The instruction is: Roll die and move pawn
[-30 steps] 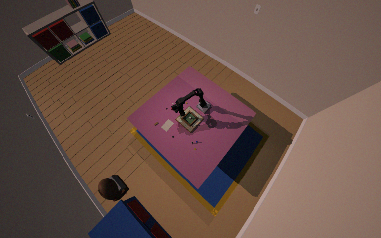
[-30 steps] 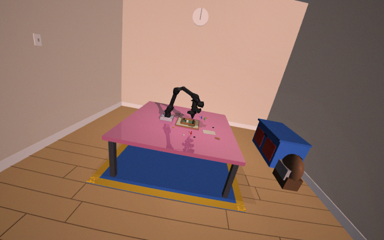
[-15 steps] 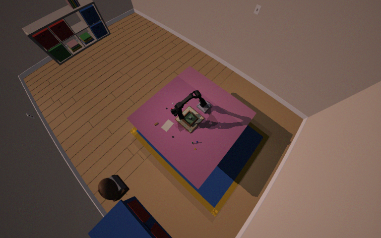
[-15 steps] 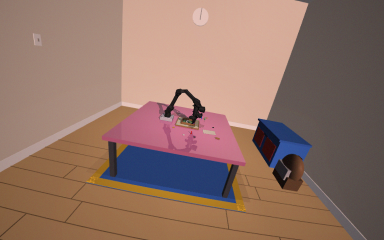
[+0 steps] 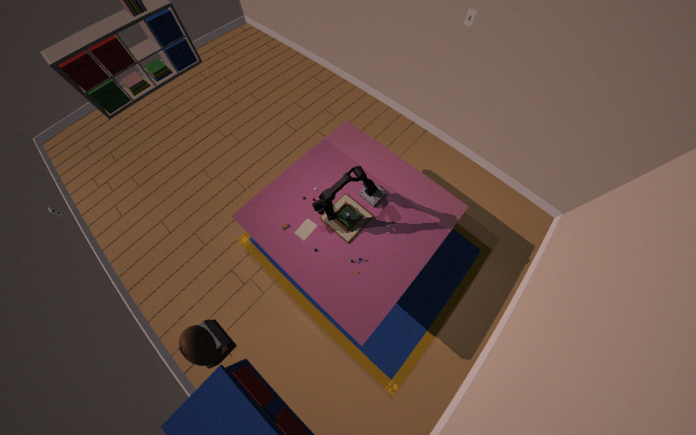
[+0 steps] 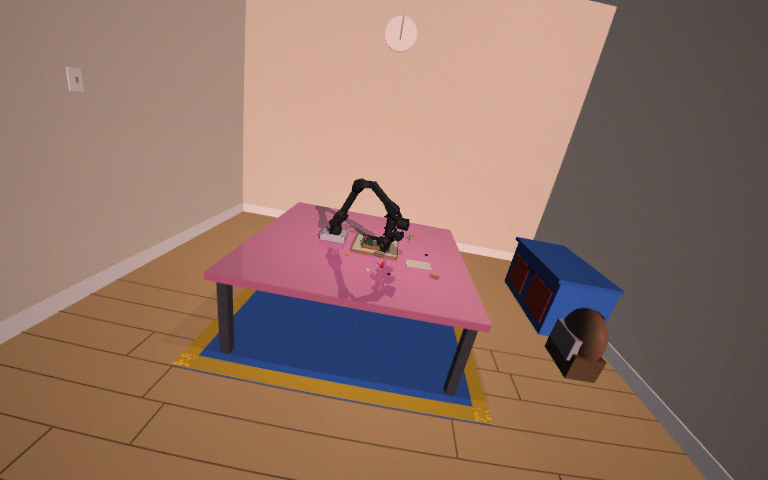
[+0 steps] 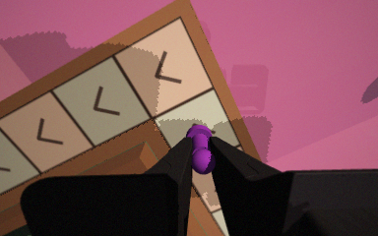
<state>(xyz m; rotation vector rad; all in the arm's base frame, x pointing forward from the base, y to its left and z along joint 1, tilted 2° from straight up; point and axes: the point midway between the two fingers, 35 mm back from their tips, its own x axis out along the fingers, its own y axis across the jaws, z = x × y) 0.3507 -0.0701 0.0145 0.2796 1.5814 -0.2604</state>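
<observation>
Now: the purple pawn 10 mm above my gripper tip. Round my gripper tip: beige card: 200 mm ahead, 30 mm below, 20 mm to the right; small brown block: 310 mm ahead, 130 mm to the right, 30 mm below.
</observation>
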